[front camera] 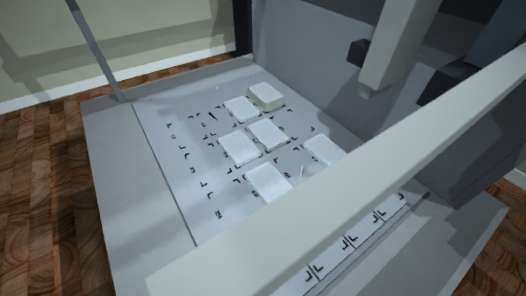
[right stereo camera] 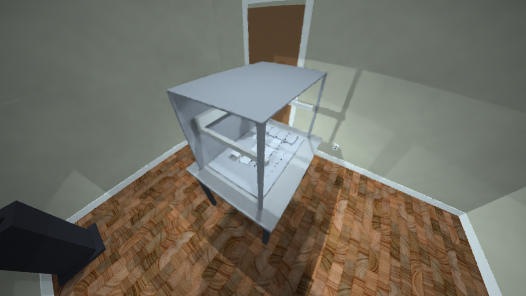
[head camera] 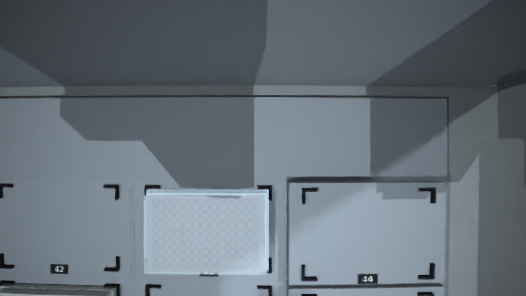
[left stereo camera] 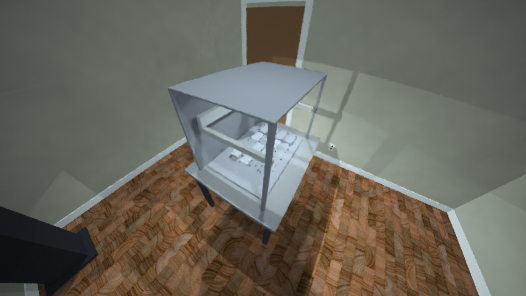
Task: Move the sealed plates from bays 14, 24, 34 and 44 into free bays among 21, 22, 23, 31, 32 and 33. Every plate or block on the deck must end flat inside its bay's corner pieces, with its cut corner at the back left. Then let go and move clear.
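Frame: origin at the robot's base, x up, y back, z right, level; metres.
Where they show: robot's base at its link origin: (front camera: 168, 125) (right stereo camera: 267, 176).
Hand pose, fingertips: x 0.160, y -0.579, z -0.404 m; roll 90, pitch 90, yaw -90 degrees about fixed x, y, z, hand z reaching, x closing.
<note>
Each offset is from my fingertips to the top centre of the thing. "pt": to the spot under its first point.
In the front view, pale plates lie in bay 31 @[pt dx -0.145, dy +0.505, dz +0.149 m] (front camera: 242, 108), bay 32 @[pt dx -0.145, dy +0.344, dz +0.147 m] (front camera: 268, 133), bay 22 @[pt dx -0.146, dy +0.340, dz +0.255 m] (front camera: 240, 147) and bay 23 @[pt dx -0.145, dy +0.194, dz +0.254 m] (front camera: 268, 180); the beam cuts off the near edge of the last. Their cut corners are too small to make out. In the head view, bay 44 @[pt dx -0.145, dy +0.024, dz +0.039 m] (head camera: 367, 232) holds no plate. Visible parts of the right-hand bays in the front view also show no plate. Bay 33 holds a thin pale tool @[dx -0.152, dy +0.167, dz +0.159 m] (front camera: 301, 173). My gripper's dark body shows partly behind the beam at the upper right in the front view, far from the plates; its jaws are hidden.
A plate @[dx -0.146, dy +0.187, dz +0.040 m] (head camera: 207, 232) (front camera: 324, 148) lies in bay 43. A taller cream block @[dx -0.118, dy +0.515, dz +0.040 m] (front camera: 266, 96) stands in bay 41. A small dark tool @[dx -0.152, dy +0.535, dz +0.253 m] (front camera: 212, 116) lies in bay 21. The pale pipetting stage (front camera: 400, 45) hangs at the upper right. A wide beam (front camera: 350, 182) crosses the front view.
</note>
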